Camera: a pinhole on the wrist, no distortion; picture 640 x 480 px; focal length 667.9 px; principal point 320.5 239.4 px. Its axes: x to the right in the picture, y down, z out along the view. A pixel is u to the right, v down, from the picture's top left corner.
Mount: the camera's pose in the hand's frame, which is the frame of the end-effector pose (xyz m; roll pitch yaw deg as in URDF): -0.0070 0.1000 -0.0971 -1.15 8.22 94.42
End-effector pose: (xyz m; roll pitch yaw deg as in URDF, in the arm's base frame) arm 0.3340 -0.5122 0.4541 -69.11 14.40 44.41
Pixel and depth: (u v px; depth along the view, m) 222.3 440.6 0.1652
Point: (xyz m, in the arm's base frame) 0.2123 -0.4938 0.4065
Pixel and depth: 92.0 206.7 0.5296
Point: 0.0784 -0.1707 0.6085
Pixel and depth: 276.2 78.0 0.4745
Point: 0.1156 -0.1579 0.4302
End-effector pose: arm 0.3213 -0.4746 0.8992 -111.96 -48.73 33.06
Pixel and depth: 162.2 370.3 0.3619
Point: 0.2501 -0.2472 0.7331
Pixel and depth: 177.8 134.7 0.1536
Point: 0.3851 -0.4073 0.8397
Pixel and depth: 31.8 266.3 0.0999
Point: 0.3693 -0.4664 0.8456
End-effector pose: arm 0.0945 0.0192 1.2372 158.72 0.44 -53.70
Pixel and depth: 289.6 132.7 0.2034
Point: -0.0167 -0.0865 1.1824
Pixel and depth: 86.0 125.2 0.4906
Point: 0.0112 -0.1308 0.8524
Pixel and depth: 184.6 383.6 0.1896
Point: -0.0278 -0.0071 1.1799
